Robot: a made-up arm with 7 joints. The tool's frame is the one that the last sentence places.
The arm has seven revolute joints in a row. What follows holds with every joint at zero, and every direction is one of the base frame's.
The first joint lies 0.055 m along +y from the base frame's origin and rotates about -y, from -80 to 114.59 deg.
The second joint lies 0.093 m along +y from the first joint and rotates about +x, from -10 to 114.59 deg.
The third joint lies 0.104 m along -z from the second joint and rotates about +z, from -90 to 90 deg.
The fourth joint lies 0.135 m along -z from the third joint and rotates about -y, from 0 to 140 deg.
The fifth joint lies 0.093 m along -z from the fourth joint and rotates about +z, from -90 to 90 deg.
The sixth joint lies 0.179 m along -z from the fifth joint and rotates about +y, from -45 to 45 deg.
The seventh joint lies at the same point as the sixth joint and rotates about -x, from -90 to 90 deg.
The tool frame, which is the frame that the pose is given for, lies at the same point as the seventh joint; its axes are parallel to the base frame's.
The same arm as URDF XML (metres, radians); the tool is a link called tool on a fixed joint. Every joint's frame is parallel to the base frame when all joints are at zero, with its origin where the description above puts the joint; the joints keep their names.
<robot name="arm">
<joint name="tool_fixed" type="fixed"><parent link="link7"/><child link="tool"/><origin xyz="0 0 0" rpy="0 0 0"/></joint>
<joint name="joint 7" type="revolute"><parent link="link6"/><child link="link7"/><origin xyz="0 0 0" rpy="0 0 0"/><axis xyz="-1 0 0"/><limit lower="-1.5708" upper="1.5708"/></joint>
<joint name="joint 6" type="revolute"><parent link="link5"/><child link="link6"/><origin xyz="0 0 -0.179" rpy="0 0 0"/><axis xyz="0 1 0"/><limit lower="-0.7854" upper="0.7854"/></joint>
<joint name="joint 5" type="revolute"><parent link="link4"/><child link="link5"/><origin xyz="0 0 -0.093" rpy="0 0 0"/><axis xyz="0 0 1"/><limit lower="-1.5708" upper="1.5708"/></joint>
<joint name="joint 4" type="revolute"><parent link="link3"/><child link="link4"/><origin xyz="0 0 -0.135" rpy="0 0 0"/><axis xyz="0 -1 0"/><limit lower="0" upper="2.4435"/></joint>
<joint name="joint 3" type="revolute"><parent link="link2"/><child link="link3"/><origin xyz="0 0 -0.104" rpy="0 0 0"/><axis xyz="0 0 1"/><limit lower="-1.5708" upper="1.5708"/></joint>
<joint name="joint 2" type="revolute"><parent link="link1"/><child link="link2"/><origin xyz="0 0.093 0" rpy="0 0 0"/><axis xyz="1 0 0"/><limit lower="-0.1745" upper="2"/></joint>
<joint name="joint 1" type="revolute"><parent link="base_link"/><child link="link1"/><origin xyz="0 0.055 0" rpy="0 0 0"/><axis xyz="0 -1 0"/><limit lower="-1.3963" upper="2"/></joint>
<link name="base_link"/>
<link name="link1"/>
<link name="link2"/>
<link name="link3"/>
<link name="link4"/>
<link name="link5"/>
<link name="link6"/>
<link name="link7"/>
<link name="tool"/>
</robot>

